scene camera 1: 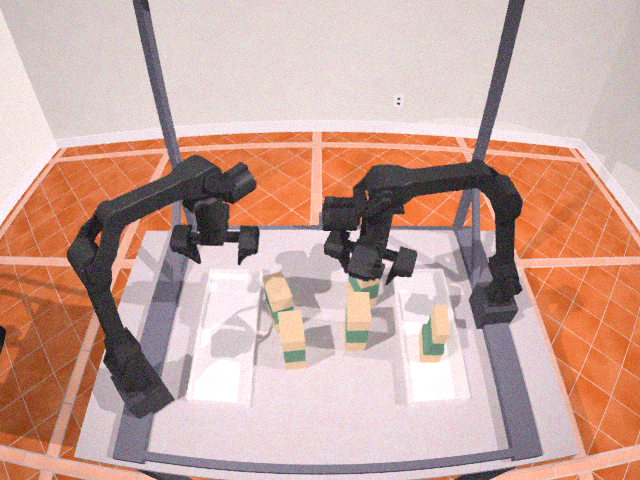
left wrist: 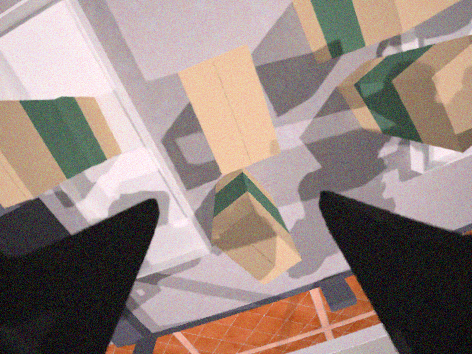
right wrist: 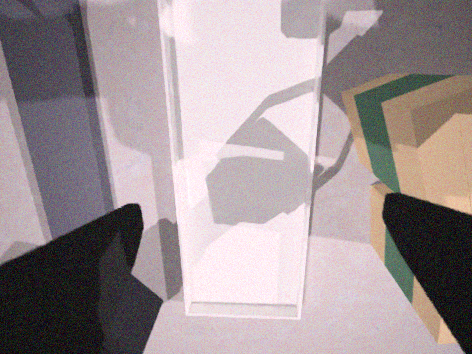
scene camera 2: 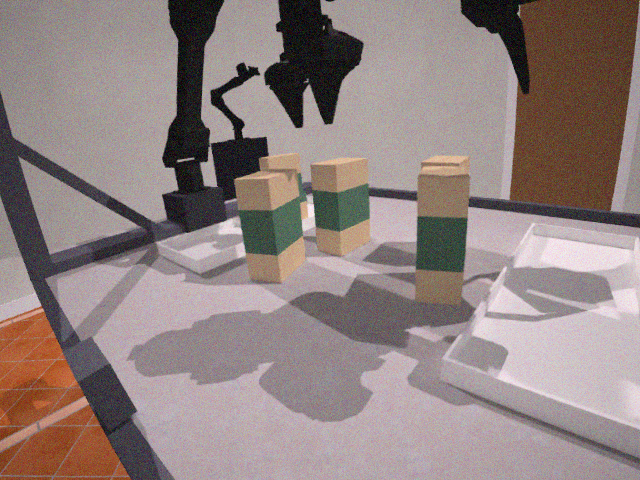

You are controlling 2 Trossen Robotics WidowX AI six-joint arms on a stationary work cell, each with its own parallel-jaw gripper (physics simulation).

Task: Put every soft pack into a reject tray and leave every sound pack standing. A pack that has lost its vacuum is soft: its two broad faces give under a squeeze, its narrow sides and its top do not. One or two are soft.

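Pixels of known places: left gripper, fingertip midpoint: (left wrist: 239, 202) (scene camera 2: 312, 126); right gripper, fingertip midpoint: (scene camera 1: 219, 263) (right wrist: 262, 209) (scene camera 2: 584, 87); left arm's base at its link origin: (scene camera 1: 497, 296) (scene camera 2: 191, 190); right arm's base at its link origin: (scene camera 1: 135, 381).
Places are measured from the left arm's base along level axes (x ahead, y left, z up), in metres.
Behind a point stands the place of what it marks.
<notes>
One beige-and-green pack (scene camera 1: 434, 338) {x 0.219, y 0.132, z 0.040 m} (scene camera 2: 280, 161) {x 0.214, y 0.086, z 0.054 m} (left wrist: 62, 135) {x 0.215, y 0.099, z -0.002 m} stands in the tray (scene camera 1: 429, 388) {x 0.214, y 0.209, z -0.077 m} (scene camera 2: 199, 262) {x 0.264, y -0.148, z -0.062 m} (left wrist: 40, 55) {x 0.195, y 0.205, z -0.077 m} at scene camera 1's right. A pack (scene camera 1: 357, 320) {x 0.393, y 0.086, z 0.060 m} (scene camera 2: 340, 206) {x 0.411, y 0.013, z -0.001 m} (left wrist: 227, 110) {x 0.385, y 0.054, z 0.061 m} stands mid-table. Another pack (scene camera 1: 373, 295) {x 0.336, y -0.041, z -0.024 m} (scene camera 2: 271, 227) {x 0.393, y -0.107, z -0.001 m} (left wrist: 250, 227) {x 0.363, y -0.047, z 0.060 m} stands behind it, partly hidden in scene camera 1 by my left gripper (scene camera 1: 368, 274) {x 0.372, y 0.011, z 0.116 m} (scene camera 2: 313, 124) {x 0.372, y 0.011, z 0.116 m} (left wrist: 239, 202) {x 0.372, y 0.011, z 0.116 m}, which is open and empty above. Two more packs stand close together: the back one (scene camera 1: 279, 294) {x 0.566, y 0.012, z 0.061 m} (scene camera 2: 442, 242) {x 0.589, y -0.048, z -0.006 m} and the front one (scene camera 1: 292, 335) {x 0.535, y 0.122, z 0.061 m} (left wrist: 345, 25) {x 0.515, y 0.079, z 0.003 m}. My right gripper (scene camera 1: 219, 261) {x 0.697, y -0.016, z 0.139 m} (right wrist: 262, 209) {x 0.697, y -0.016, z 0.139 m} is open and empty, high up.
A second white tray (scene camera 1: 217, 382) {x 0.724, y 0.181, z -0.076 m} (scene camera 2: 568, 361) {x 0.720, y -0.087, z -0.077 m} (right wrist: 240, 275) {x 0.719, y 0.188, z -0.076 m} lies below my right gripper, at scene camera 1's left, with no pack in it. Dark frame posts (scene camera 1: 155, 77) {x 0.867, y -0.324, z 0.467 m} (scene camera 1: 498, 87) {x 0.023, y -0.308, z 0.445 m} rise at the back corners.
</notes>
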